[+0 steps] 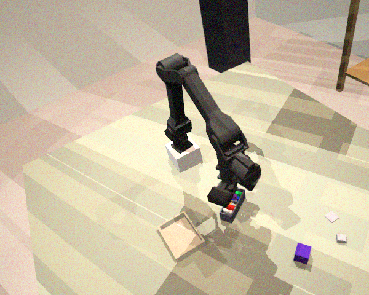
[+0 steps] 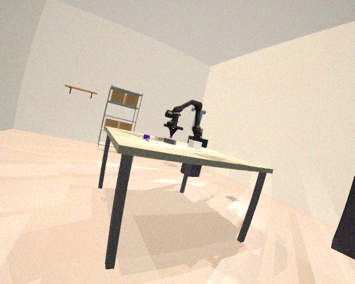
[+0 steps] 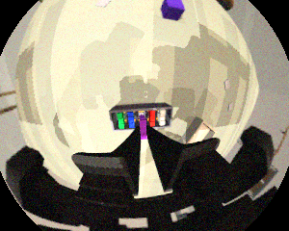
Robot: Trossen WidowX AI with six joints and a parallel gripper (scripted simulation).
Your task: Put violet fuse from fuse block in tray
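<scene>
The shallow tray lies 30 mm behind my gripper tip, 190 mm to the right of it and 70 mm below it. Round my gripper tip: violet fuse 10 mm below.
</scene>
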